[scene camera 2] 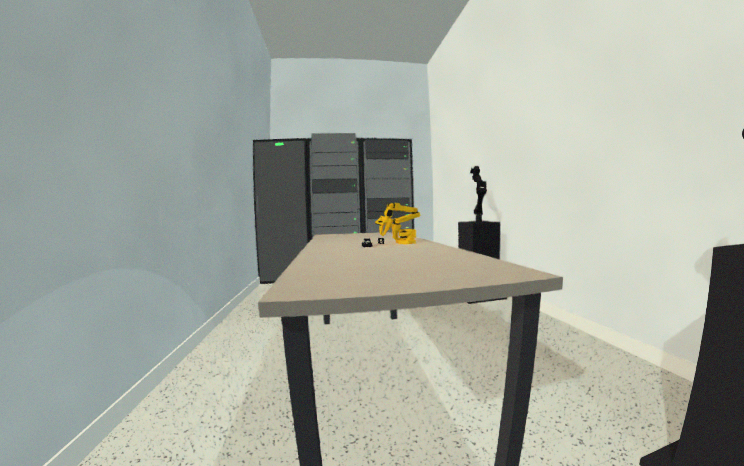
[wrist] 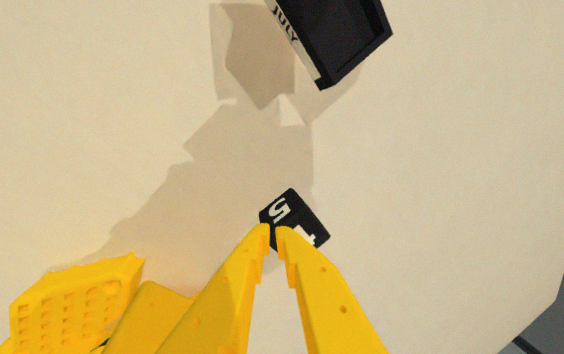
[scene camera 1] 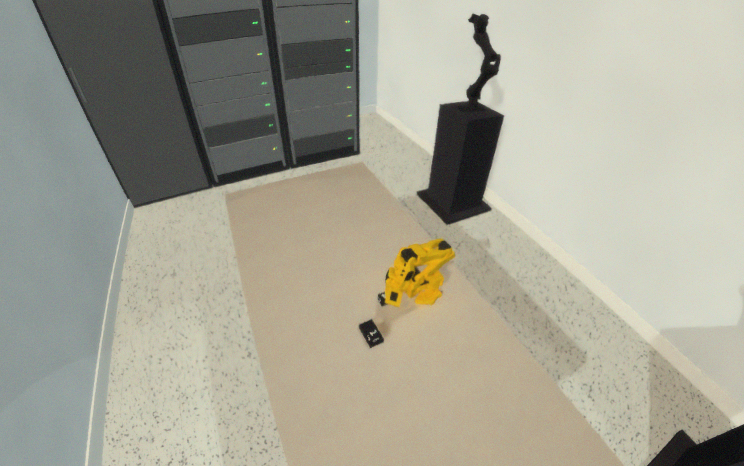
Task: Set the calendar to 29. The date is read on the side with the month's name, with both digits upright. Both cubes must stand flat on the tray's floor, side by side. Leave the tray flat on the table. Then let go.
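A loose black cube (scene camera 1: 381,299) (scene camera 2: 381,240) (wrist: 296,214) is on the table beside the arm. In the wrist view it shows a white 5 and part of another white digit behind the jaw. The black tray (scene camera 1: 365,326) (scene camera 2: 366,245) (wrist: 356,65) stands apart from it, with JULY on a pale strip along one side. White marks show on a dark block in the tray in scene camera 1, too small to read. The tray's near end looks bare in the wrist view; its far end is cut off. My gripper (wrist: 273,229) is shut and empty, its tips drawn over the loose cube's near edge.
The tan table top (scene camera 1: 307,236) (scene camera 2: 406,274) carries the arm, tray and cube. The yellow arm base (scene camera 1: 429,295) (scene camera 2: 406,237) stands to the right of the cube. A black pedestal (scene camera 1: 466,159) (scene camera 2: 478,238) with a black arm stands beyond the table.
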